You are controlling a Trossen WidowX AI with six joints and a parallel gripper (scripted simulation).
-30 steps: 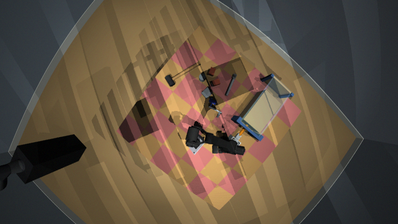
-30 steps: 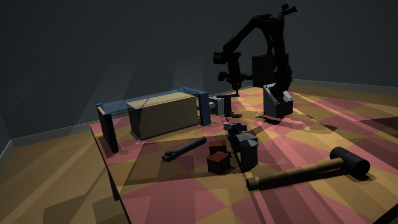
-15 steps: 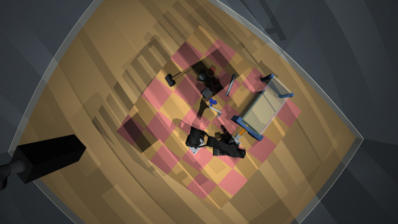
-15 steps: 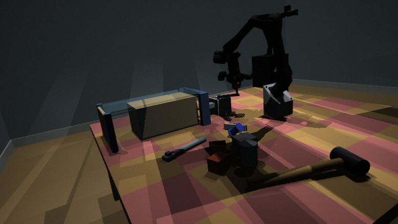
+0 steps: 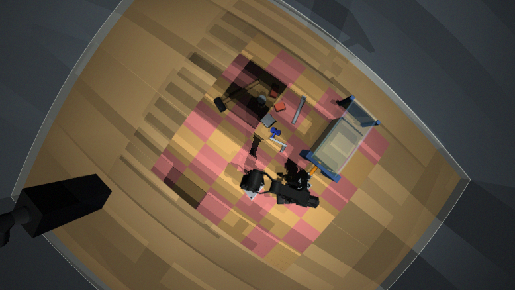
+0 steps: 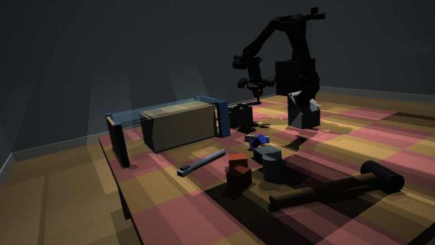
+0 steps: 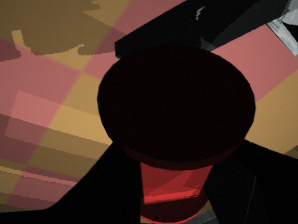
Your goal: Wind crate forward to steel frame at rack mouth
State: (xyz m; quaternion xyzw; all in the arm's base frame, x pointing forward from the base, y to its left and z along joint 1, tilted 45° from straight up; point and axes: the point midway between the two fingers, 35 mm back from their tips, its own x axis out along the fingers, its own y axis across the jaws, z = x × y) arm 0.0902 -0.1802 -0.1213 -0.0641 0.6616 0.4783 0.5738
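My gripper tip is now 5 cm short of the grey crank arm and 3 cm above it. Round my gripper tip: grey winch 9 cm ahead, 3 cm to the right, 10 cm below; then blue-knobbed winch handle 23 cm ahead, 29 cm to the left, 11 cm below; then red knob 1 cm ahead, 1 cm to the left.
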